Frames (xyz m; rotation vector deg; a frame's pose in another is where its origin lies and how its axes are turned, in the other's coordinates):
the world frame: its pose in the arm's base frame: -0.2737 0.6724 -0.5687 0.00 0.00 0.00
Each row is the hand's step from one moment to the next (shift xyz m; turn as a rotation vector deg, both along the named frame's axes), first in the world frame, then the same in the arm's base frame.
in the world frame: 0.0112 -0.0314 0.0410 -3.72 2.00 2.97
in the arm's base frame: 0.0112 -0.0314 0.0410 -3.72 2.00 2.97
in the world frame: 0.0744 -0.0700 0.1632 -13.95 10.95 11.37
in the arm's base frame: 0.0744 -0.0700 0.1632 -13.95 10.95 11.37
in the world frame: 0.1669 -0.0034 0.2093 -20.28 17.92 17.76
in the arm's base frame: 0.1669 -0.0034 0.2093 -20.28 17.92 17.76
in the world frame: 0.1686 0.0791 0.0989 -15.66 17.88 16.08
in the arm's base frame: 0.1686 0.0791 0.0989 -15.66 17.88 16.08
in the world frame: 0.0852 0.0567 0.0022 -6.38 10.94 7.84
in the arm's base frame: 0.0852 0.0567 0.0022 -6.38 10.94 7.84
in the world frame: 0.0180 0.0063 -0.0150 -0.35 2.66 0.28
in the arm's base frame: 0.0180 0.0063 -0.0150 -0.35 2.66 0.28
